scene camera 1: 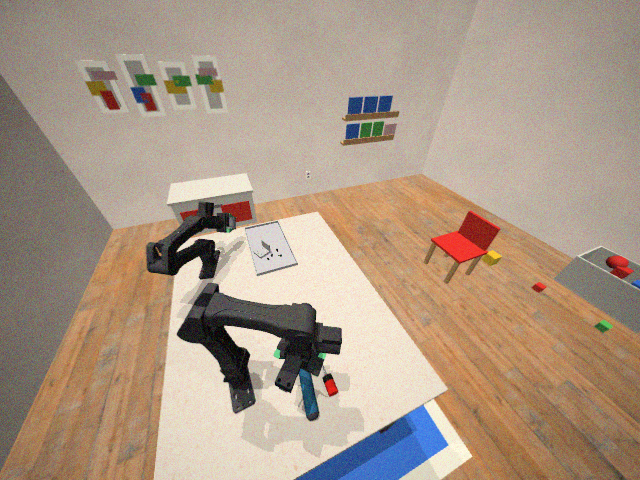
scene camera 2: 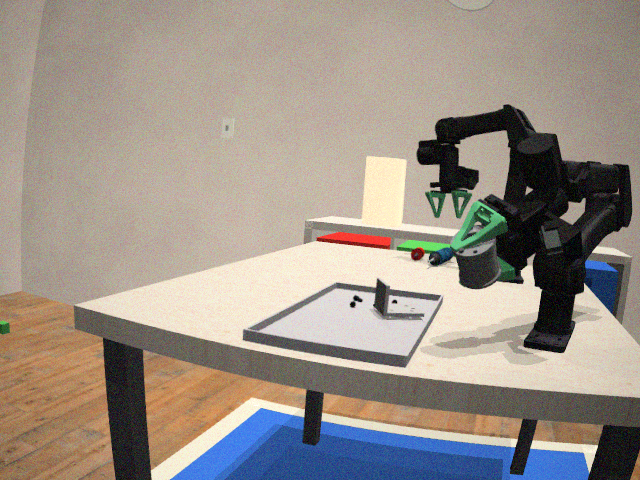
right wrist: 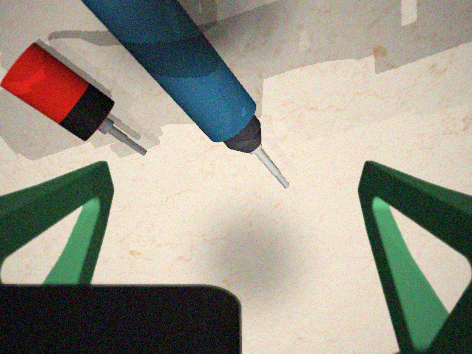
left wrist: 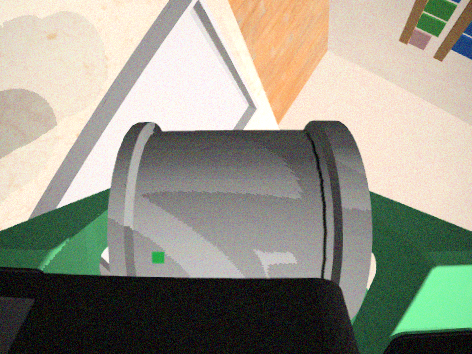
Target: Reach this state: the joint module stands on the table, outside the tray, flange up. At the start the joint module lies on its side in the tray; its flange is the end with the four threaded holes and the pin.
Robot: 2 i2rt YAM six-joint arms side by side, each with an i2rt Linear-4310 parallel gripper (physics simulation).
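Where they show: left gripper, fingertip midpoint: [scene camera 1: 235, 223] [scene camera 2: 457, 267] [left wrist: 237, 178]; right gripper, fingertip midpoint: [scene camera 2: 447, 218] [right wrist: 235, 175]; left arm's base at its link origin: [scene camera 1: 210, 264] [scene camera 2: 551, 335]; right arm's base at its link origin: [scene camera 1: 239, 377].
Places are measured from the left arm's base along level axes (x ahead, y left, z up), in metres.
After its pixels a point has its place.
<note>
My left gripper [scene camera 1: 230, 224] @(x 0.131, y 0.196, z 0.119 m) [scene camera 2: 479, 262] @(x 0.131, y 0.196, z 0.119 m) [left wrist: 237, 178] @(x 0.131, y 0.196, z 0.119 m) is shut on the grey joint module [scene camera 2: 478, 268] @(x 0.098, y 0.204, z 0.123 m) [left wrist: 225, 170] @(x 0.080, y 0.184, z 0.130 m), with its green fingers across the module's two ends. The module is in the air, tilted, beside the tray [scene camera 1: 279, 235] @(x 0.370, y 0.194, z 0.004 m) [scene camera 2: 330, 330] @(x 0.304, y 0.216, z 0.004 m) [left wrist: 165, 85] @(x 0.209, y 0.243, z 0.004 m). In scene camera 2 its upper end face shows small dark holes, partly covered by a finger; a pin cannot be made out. The black gripper body hides part of the module in the left wrist view. My right gripper [scene camera 1: 300, 356] @(x 0.425, y -0.620, z 0.135 m) [scene camera 2: 448, 215] @(x 0.425, y -0.620, z 0.135 m) [right wrist: 235, 175] @(x 0.425, y -0.620, z 0.135 m) is open and empty above the table, near two screwdrivers.
A blue screwdriver [scene camera 1: 308, 396] @(x 0.445, y -0.687, z 0.040 m) [scene camera 2: 440, 256] @(x 0.424, y -0.584, z 0.029 m) [right wrist: 185, 75] @(x 0.442, y -0.633, z 0.041 m) and a short red one [scene camera 1: 329, 385] @(x 0.518, y -0.665, z 0.033 m) [scene camera 2: 417, 253] @(x 0.511, y -0.624, z 0.022 m) [right wrist: 50, 85] @(x 0.515, y -0.668, z 0.031 m) lie below my right gripper. The tray holds an upright-walled bracket [scene camera 1: 265, 246] @(x 0.292, y 0.069, z 0.032 m) [scene camera 2: 381, 297] @(x 0.290, y 0.082, z 0.036 m) and several small black screws [scene camera 2: 356, 299] @(x 0.371, y 0.013, z 0.008 m).
</note>
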